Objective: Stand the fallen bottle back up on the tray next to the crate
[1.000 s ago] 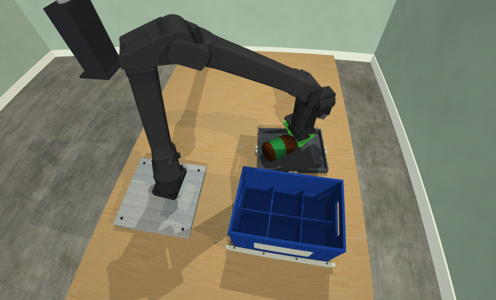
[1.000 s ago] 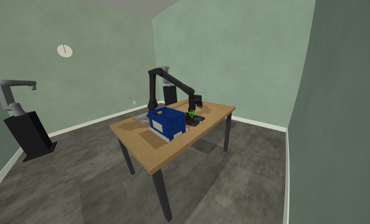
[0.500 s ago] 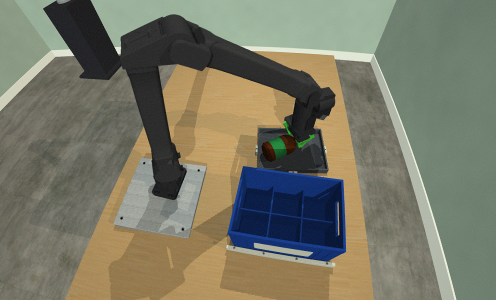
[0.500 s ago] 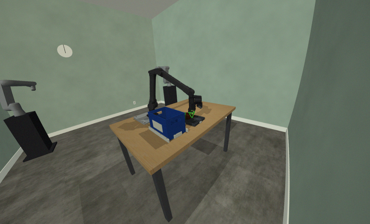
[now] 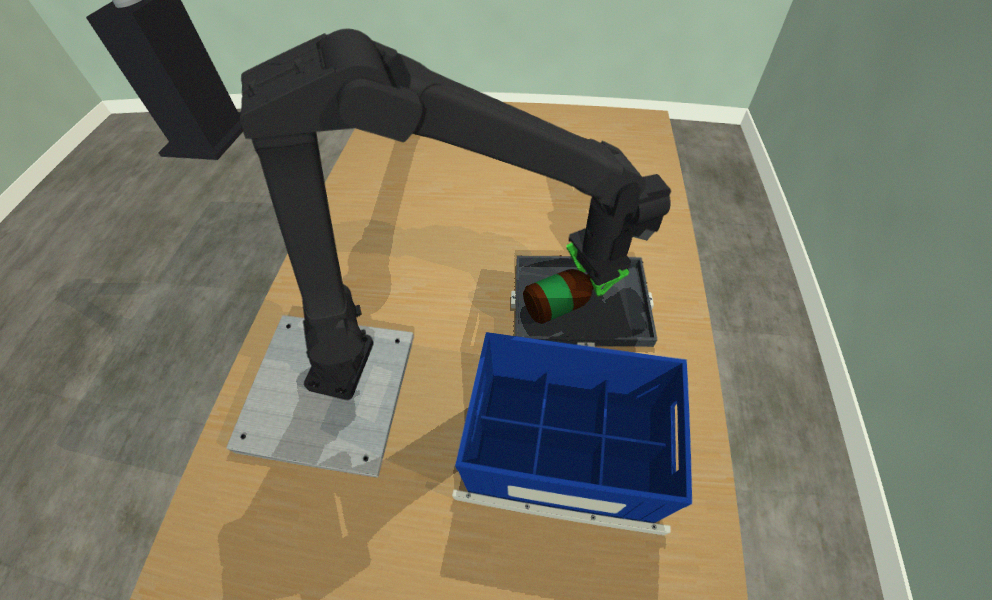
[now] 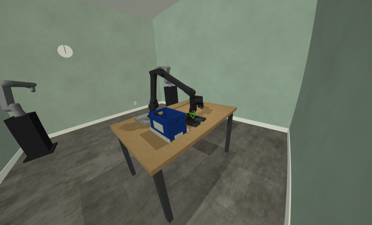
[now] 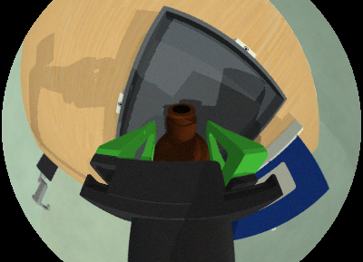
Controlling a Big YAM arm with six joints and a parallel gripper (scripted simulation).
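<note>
The dark grey tray lies 10 mm behind my hand, 20 mm to the right of it and 30 mm below it. The rest, counted from my hand: blue crate: 10 mm behind, 310 mm to the right, 40 mm above; then brown bottle: 40 mm behind, 30 mm to the right.
</note>
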